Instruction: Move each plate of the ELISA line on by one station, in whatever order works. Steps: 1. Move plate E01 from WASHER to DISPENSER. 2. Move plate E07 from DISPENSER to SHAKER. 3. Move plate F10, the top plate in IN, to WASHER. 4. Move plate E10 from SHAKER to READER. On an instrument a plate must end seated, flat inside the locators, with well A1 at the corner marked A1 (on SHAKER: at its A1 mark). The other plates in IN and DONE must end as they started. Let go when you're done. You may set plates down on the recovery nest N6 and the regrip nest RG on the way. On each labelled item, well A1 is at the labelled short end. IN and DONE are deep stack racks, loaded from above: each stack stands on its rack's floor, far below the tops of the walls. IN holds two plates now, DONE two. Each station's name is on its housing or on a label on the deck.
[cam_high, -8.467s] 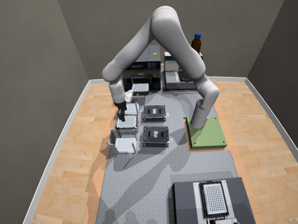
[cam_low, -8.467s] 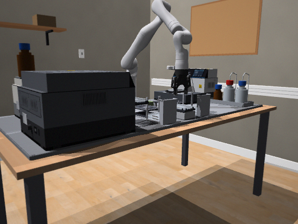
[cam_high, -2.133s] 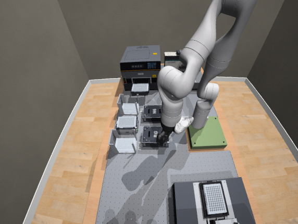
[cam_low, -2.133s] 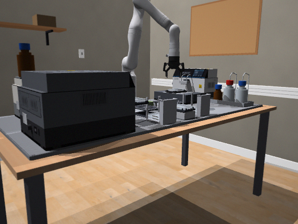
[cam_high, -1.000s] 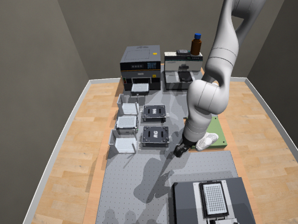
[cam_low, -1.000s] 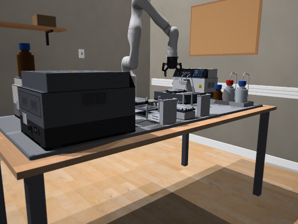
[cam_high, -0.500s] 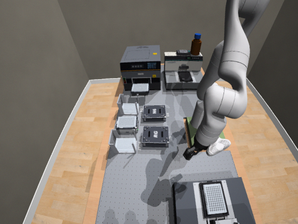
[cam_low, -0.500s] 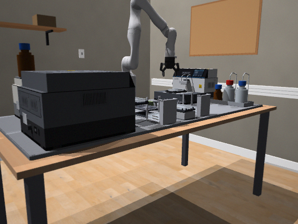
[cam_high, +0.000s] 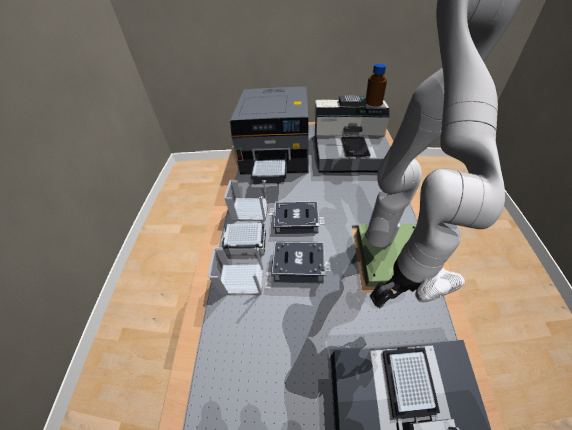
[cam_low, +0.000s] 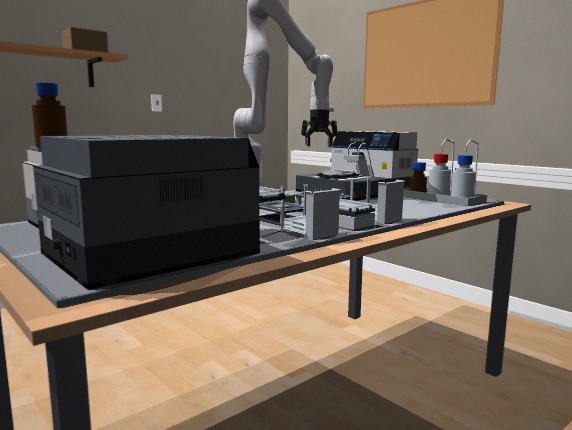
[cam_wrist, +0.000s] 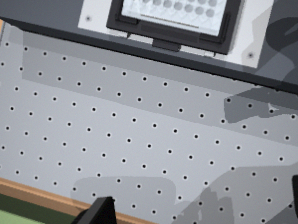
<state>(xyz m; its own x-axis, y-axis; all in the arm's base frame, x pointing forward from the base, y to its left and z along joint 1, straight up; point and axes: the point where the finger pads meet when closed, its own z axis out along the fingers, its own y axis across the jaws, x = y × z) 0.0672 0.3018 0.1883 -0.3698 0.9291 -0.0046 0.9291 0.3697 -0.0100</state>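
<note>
The washer nest is 5 cm behind my hand, 17 cm to the left of it and 13 cm below it. From my hand the other things lie so: DONE label (32 cm ahead, 15 cm to the right, 22 cm below); then nest RG (22 cm ahead, 20 cm to the right, 16 cm below); then A1 corner mark (15 cm ahead, 15 cm to the right, 16 cm below).
</note>
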